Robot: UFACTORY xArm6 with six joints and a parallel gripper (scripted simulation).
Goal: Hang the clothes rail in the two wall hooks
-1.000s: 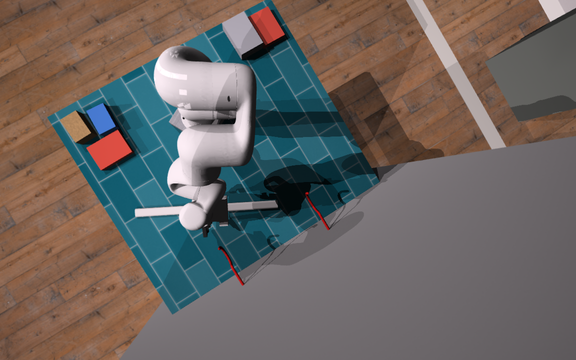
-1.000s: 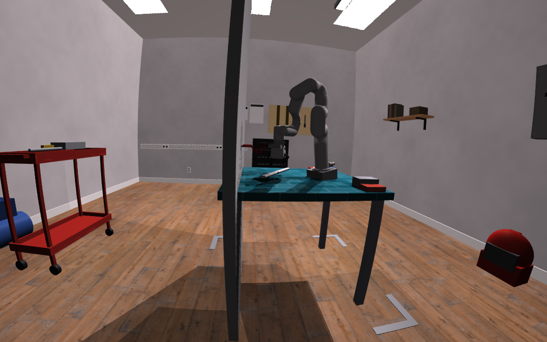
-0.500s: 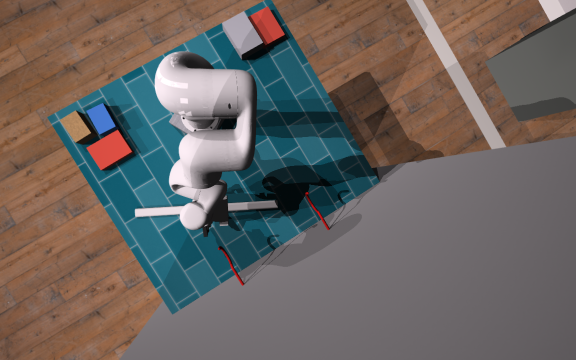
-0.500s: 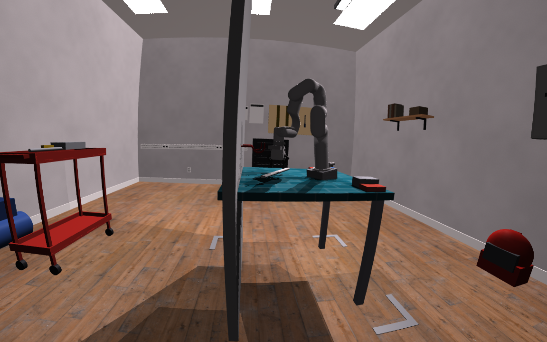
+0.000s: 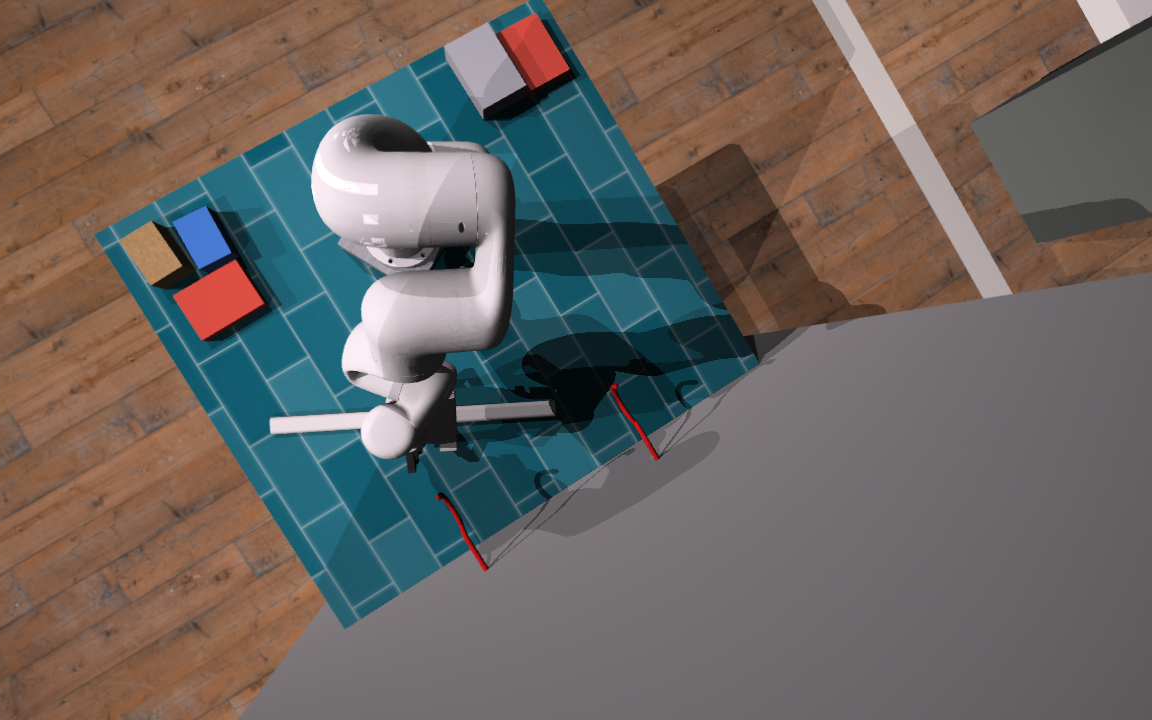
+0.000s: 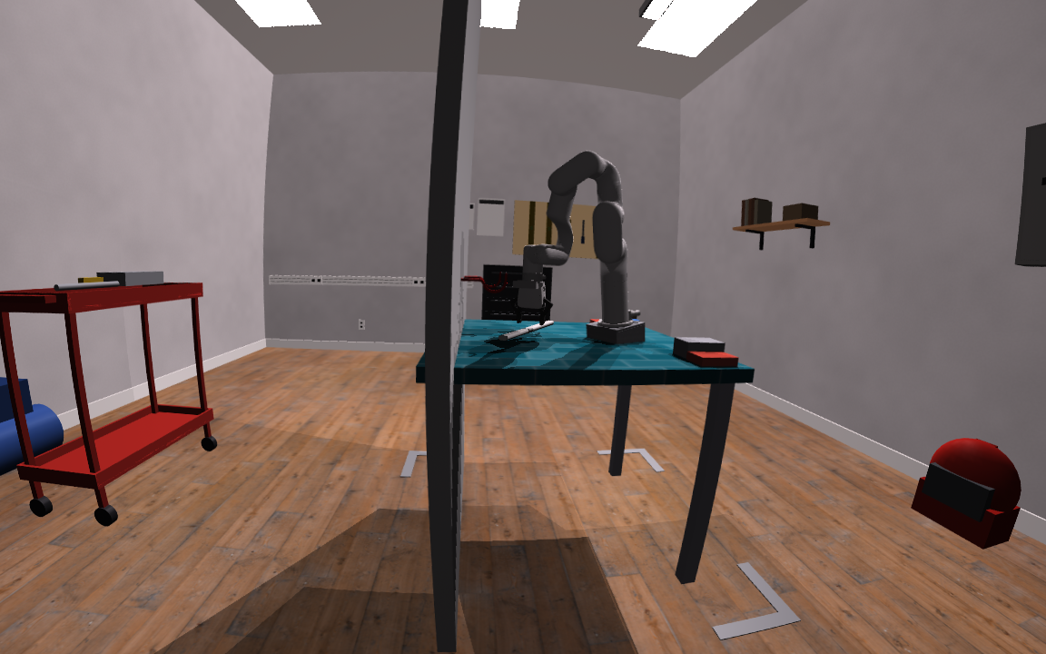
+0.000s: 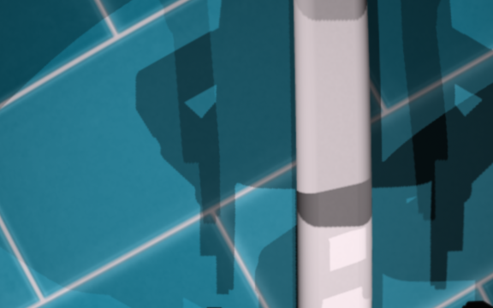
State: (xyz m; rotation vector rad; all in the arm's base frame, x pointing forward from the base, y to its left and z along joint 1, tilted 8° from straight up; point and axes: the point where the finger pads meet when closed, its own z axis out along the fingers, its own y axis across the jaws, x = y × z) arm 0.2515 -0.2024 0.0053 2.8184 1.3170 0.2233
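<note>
The clothes rail lies 30 mm below my hand. From my hand the other things lie so: tan block (500 mm behind, 130 mm to the right, 10 mm below); then blue block (470 mm behind, 50 mm to the right, 20 mm below); then grey wall panel (300 mm ahead, 90 mm to the left, 390 mm above).
</note>
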